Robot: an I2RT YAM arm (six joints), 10 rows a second.
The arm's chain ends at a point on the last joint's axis. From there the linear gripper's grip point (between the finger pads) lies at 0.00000 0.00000 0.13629 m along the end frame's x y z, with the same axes.
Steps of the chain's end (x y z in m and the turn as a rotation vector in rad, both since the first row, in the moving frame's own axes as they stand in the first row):
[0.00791 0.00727 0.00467 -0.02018 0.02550 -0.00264]
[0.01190 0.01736 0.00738 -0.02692 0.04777 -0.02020]
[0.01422 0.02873 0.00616 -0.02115 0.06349 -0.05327]
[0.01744 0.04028 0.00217 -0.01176 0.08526 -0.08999]
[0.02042 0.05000 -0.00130 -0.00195 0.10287 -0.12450]
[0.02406 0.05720 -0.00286 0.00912 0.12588 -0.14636]
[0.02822 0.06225 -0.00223 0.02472 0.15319 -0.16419]
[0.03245 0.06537 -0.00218 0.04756 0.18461 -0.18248]
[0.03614 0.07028 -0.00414 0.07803 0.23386 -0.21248]
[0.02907 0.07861 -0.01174 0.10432 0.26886 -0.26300]
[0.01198 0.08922 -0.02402 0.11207 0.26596 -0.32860]
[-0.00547 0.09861 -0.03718 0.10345 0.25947 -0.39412]
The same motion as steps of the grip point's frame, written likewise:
[0.01139 0.01002 0.00460 -0.02018 0.02550 -0.00264]
[0.01844 0.02096 0.00718 -0.02692 0.04777 -0.02020]
[0.02294 0.03138 0.00586 -0.02115 0.06349 -0.05327]
[0.02910 0.04136 0.00167 -0.01176 0.08526 -0.08999]
[0.03440 0.04939 -0.00202 -0.00195 0.10287 -0.12450]
[0.04102 0.05471 -0.00394 0.00912 0.12588 -0.14636]
[0.04865 0.05720 -0.00386 0.02472 0.15319 -0.16419]
[0.05673 0.05668 -0.00464 0.04756 0.18461 -0.18248]
[0.06633 0.05648 -0.00825 0.07803 0.23386 -0.21248]
[0.06294 0.05999 -0.01734 0.10432 0.26886 -0.26300]
[0.04461 0.06857 -0.02961 0.11207 0.26596 -0.32860]
[0.02581 0.07822 -0.04239 0.10345 0.25947 -0.39412]

